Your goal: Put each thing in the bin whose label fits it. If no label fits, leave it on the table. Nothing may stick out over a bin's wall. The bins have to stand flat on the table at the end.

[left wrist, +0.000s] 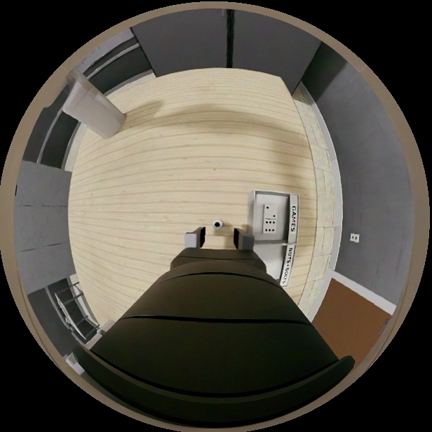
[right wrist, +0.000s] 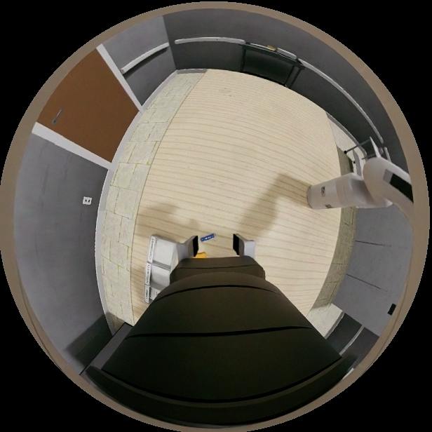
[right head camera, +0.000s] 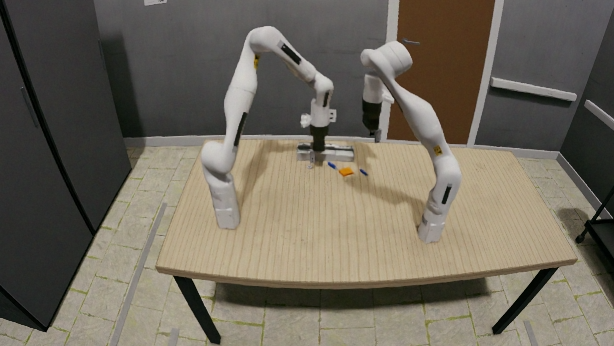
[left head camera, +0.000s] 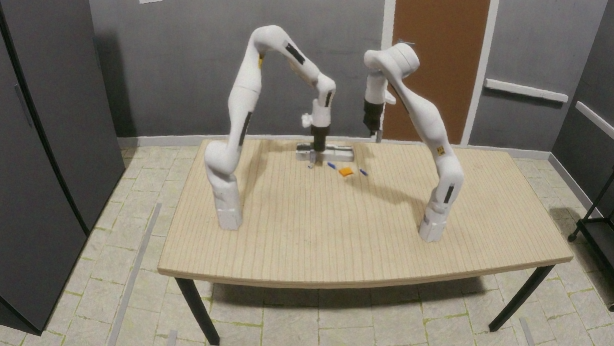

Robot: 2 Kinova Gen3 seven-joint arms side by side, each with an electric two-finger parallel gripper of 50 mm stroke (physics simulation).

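Frame: origin at the left arm's base, x ahead, y left, z up, level; millimetres.
Where they show: left gripper, between the fingertips: (right head camera: 312, 159) (left head camera: 312, 159); right gripper, between the fingertips: (right head camera: 374, 139) (left head camera: 375, 139); left arm's base, origin of its link: (right head camera: 228, 220) (left head camera: 230, 220); right arm's base, origin of its link: (right head camera: 428, 233) (left head camera: 429, 232).
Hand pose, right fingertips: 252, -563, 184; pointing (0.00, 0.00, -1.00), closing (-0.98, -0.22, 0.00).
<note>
Each offset is from my right fingertips to the centre of the thing, as dx, dy, dz. "pt": to the spot under its first point. Level surfaces: height alone.
A row of joined light-grey bins {+148, +176, -164} (left head camera: 338, 157) (right head camera: 338, 156) stands at the table's back. In the left wrist view, the GAMES bin (left wrist: 251, 218) holds a white domino (left wrist: 269, 225); the NUTS+BOLTS bin (left wrist: 288, 265) is beside it. A small metal ring or nut {+58, +251, -179} (left wrist: 213, 223) (left head camera: 310, 166) lies in front of the bins. My left gripper (left wrist: 219, 234) (left head camera: 312, 159) is open above it, fingers either side. A blue piece {+63, +153, -177} (left head camera: 331, 165) (right head camera: 331, 165), an orange square {pt +11, +100, -174} (left head camera: 346, 172) (right head camera: 346, 172) and a blue, white-marked piece {+16, +23, -179} (left head camera: 363, 172) (right wrist: 207, 237) lie to the right. My right gripper (right wrist: 215, 241) (right head camera: 375, 136) is open, high above the table.
The right wrist view shows further bins (right wrist: 163, 250) with labels too small to read surely. Both arm bases stand on the wooden table {dz -184} (left head camera: 320, 235). A grey wall and a brown door (left head camera: 435, 65) are behind the table's back edge.
</note>
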